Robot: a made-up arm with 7 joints.
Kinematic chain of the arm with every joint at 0, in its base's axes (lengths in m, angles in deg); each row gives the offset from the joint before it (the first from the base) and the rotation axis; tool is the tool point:
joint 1: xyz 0 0 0.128 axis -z
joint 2: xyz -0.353 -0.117 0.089 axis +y
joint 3: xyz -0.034 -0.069 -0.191 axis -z
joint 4: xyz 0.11 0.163 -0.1 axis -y
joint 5: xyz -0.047 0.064 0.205 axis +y
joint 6: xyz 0 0.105 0.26 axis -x
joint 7: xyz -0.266 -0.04 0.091 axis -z
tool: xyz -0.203 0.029 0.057
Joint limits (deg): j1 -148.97..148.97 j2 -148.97..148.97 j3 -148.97..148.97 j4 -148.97..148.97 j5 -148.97..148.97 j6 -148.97..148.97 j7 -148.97..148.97
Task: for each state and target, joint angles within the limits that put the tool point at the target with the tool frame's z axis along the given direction. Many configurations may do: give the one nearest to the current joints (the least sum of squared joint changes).
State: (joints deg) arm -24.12 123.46 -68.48 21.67 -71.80 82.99 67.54
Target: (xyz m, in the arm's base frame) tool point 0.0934 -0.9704 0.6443 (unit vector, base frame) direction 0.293 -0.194 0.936
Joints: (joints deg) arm -62.64 85.92 -103.93 20.67 -55.00 83.26 53.28
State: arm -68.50 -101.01 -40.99 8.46 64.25 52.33 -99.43
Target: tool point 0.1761 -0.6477 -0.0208 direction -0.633 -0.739 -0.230
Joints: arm -112.42 -113.66 -59.81 34.40 90.25 27.71 -88.79
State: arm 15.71 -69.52 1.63 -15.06 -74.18 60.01 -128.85
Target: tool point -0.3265 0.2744 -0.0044 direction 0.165 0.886 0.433
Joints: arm -25.95 -35.39 33.84 -6.21 -110.43 99.97 -148.97
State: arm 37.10 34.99 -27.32 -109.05 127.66 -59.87 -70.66
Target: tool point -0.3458 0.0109 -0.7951 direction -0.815 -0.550 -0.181
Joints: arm 16.93 26.00 8.19 -130.26 89.70 -55.48 -19.11
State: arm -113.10 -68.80 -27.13 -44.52 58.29 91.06 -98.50
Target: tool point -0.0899 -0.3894 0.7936 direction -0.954 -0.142 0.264
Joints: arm -105.23 -50.32 8.54 -7.09 51.00 81.17 -114.69
